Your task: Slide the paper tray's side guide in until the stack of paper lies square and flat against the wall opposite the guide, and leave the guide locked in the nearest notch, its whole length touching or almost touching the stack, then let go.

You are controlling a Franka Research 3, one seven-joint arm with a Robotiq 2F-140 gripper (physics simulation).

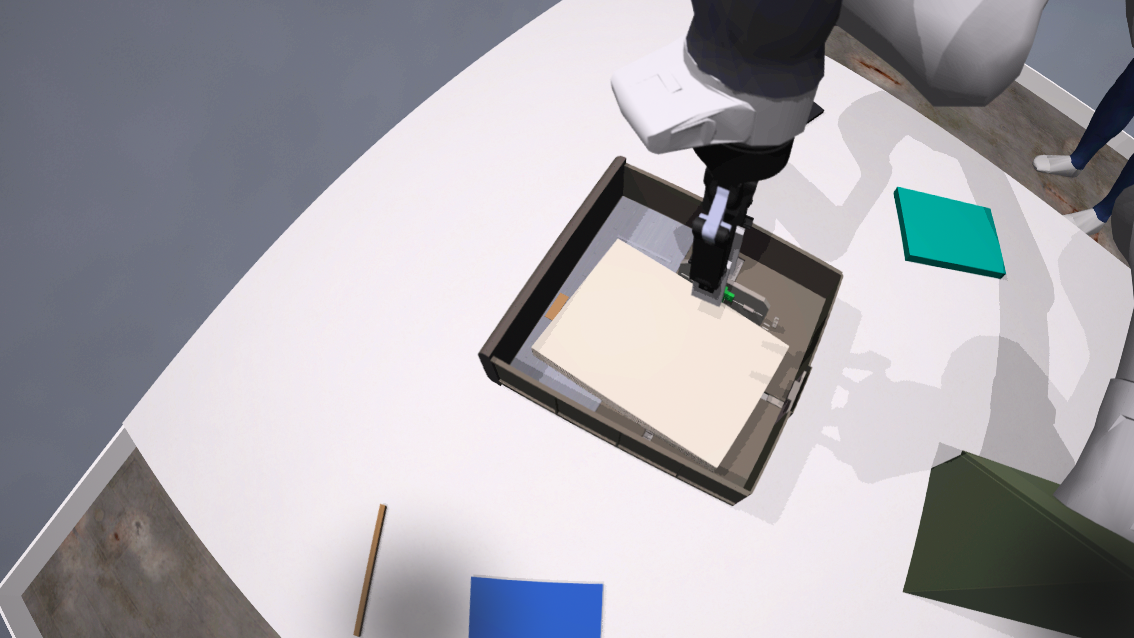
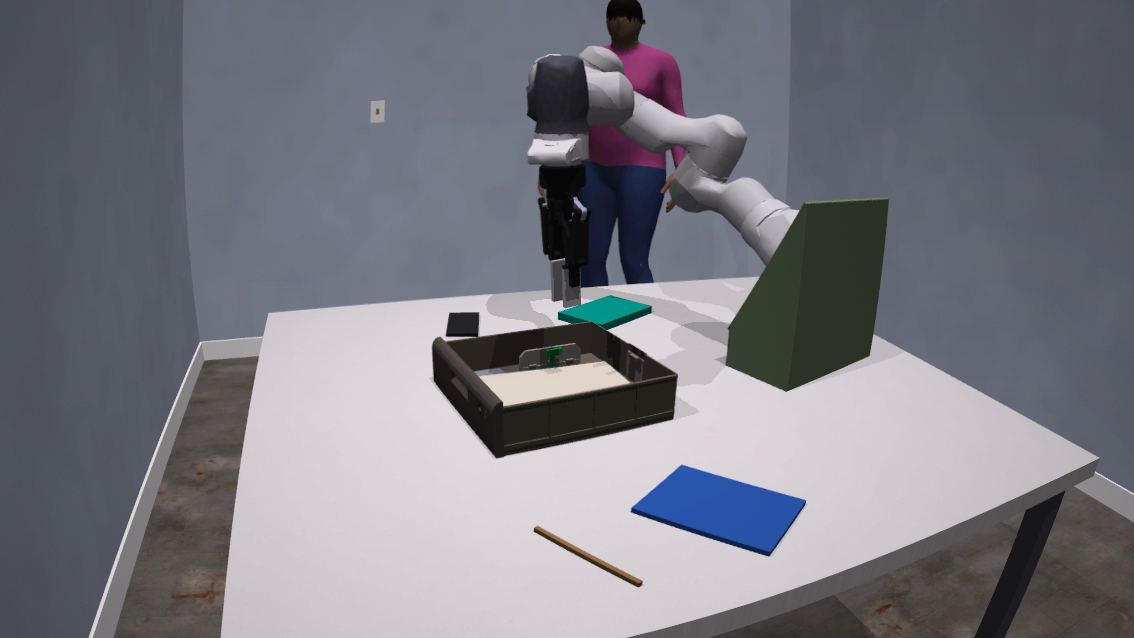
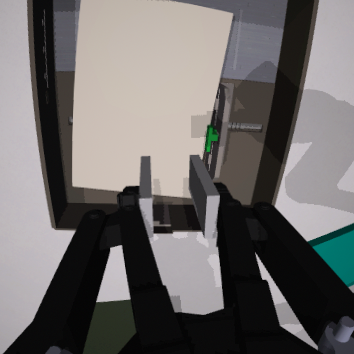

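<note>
The dark paper tray [image 1: 586,418] [image 2: 570,418] [image 3: 291,100] holds a cream paper stack [image 1: 666,341] [image 2: 555,384] [image 3: 145,90]. The stack lies skewed; its gap to the wall opposite the guide is wider toward the tray's handle end. The grey side guide [image 1: 749,305] [image 2: 529,357] [image 3: 225,130] with its green tab [image 1: 727,294] [image 2: 553,356] [image 3: 211,137] stands upright along the stack's other side, close at one end, with a narrow wedge gap toward the other. My gripper [image 1: 709,293] [image 2: 565,293] [image 3: 169,172] is open partway and empty, raised above the tray, clear of the guide.
A teal book [image 1: 951,234] [image 2: 606,310] [image 3: 340,254] and a black item [image 2: 463,323] lie behind the tray. A tall green holder [image 1: 991,531] [image 2: 832,293] stands to the side. A blue book [image 1: 535,609] [image 2: 717,509] and a wooden stick [image 1: 370,567] [image 2: 586,555] lie in front.
</note>
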